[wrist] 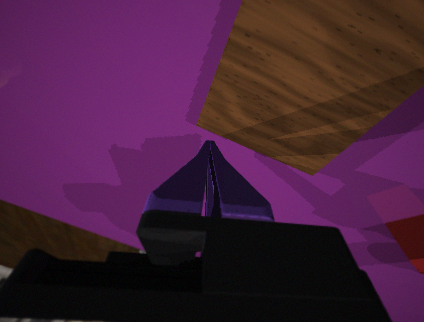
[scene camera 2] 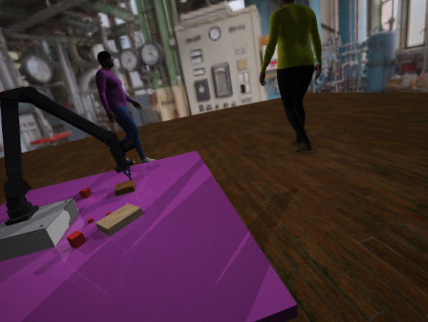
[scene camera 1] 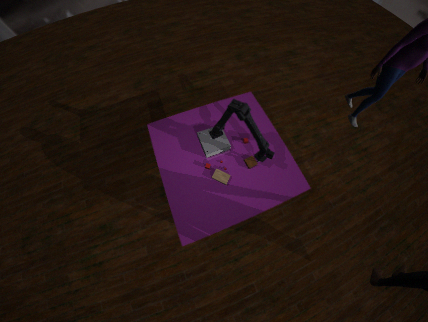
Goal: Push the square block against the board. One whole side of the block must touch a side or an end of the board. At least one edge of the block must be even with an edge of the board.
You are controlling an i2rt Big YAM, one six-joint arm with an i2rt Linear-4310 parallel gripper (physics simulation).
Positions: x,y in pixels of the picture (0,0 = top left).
my gripper: shut, holds nothing
a wooden board (scene camera 2: pixel 120 218): on the table
a square wooden block (wrist: pixel 300 89): on the table
